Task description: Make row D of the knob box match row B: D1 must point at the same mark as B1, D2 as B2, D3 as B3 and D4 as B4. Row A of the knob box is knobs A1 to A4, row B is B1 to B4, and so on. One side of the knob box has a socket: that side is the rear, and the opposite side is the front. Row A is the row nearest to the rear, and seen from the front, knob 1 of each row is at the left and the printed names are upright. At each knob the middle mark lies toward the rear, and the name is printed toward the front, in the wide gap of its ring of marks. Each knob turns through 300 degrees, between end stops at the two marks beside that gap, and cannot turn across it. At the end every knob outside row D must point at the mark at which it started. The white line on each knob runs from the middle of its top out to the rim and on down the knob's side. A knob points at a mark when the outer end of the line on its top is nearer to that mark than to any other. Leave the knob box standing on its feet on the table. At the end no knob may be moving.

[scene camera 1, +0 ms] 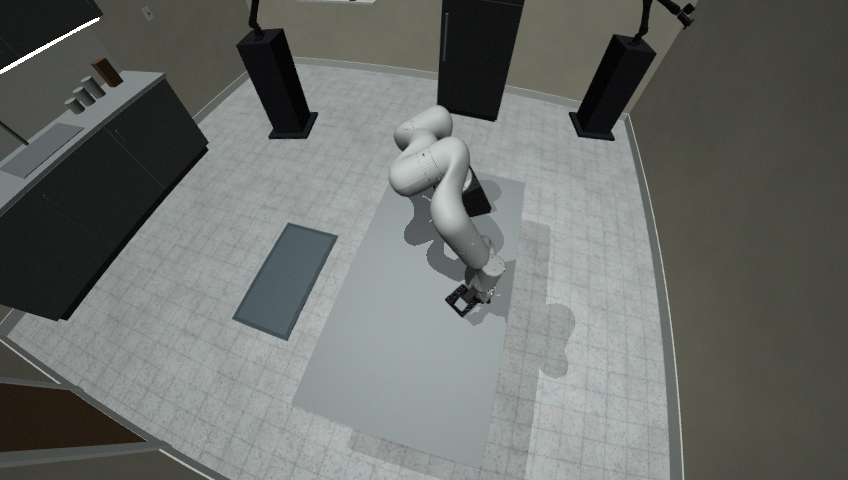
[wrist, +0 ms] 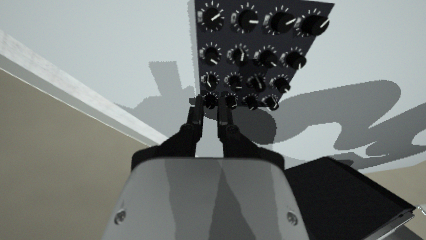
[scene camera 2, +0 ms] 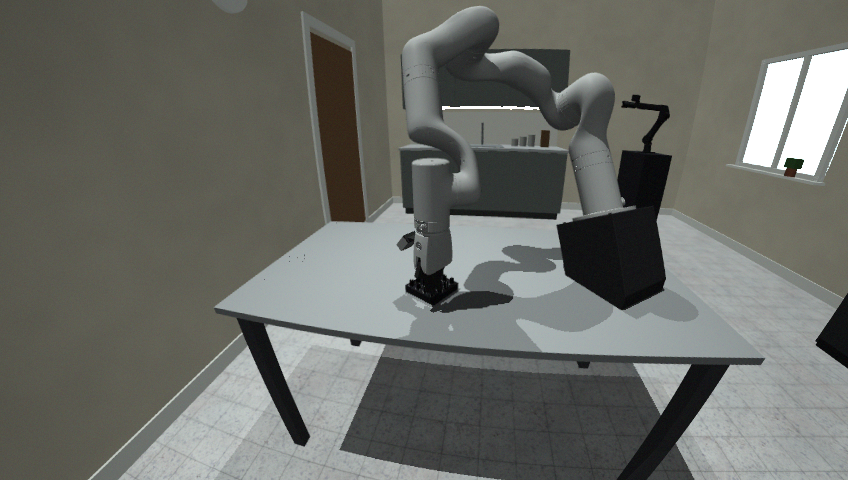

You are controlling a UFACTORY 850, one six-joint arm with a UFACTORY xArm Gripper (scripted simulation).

Labels:
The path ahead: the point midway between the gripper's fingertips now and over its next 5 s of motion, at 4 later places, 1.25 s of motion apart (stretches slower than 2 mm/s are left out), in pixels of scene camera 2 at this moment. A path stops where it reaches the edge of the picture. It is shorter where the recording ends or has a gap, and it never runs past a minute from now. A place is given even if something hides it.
My gripper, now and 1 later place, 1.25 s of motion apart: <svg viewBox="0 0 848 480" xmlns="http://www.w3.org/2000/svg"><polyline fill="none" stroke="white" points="433,290 432,258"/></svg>

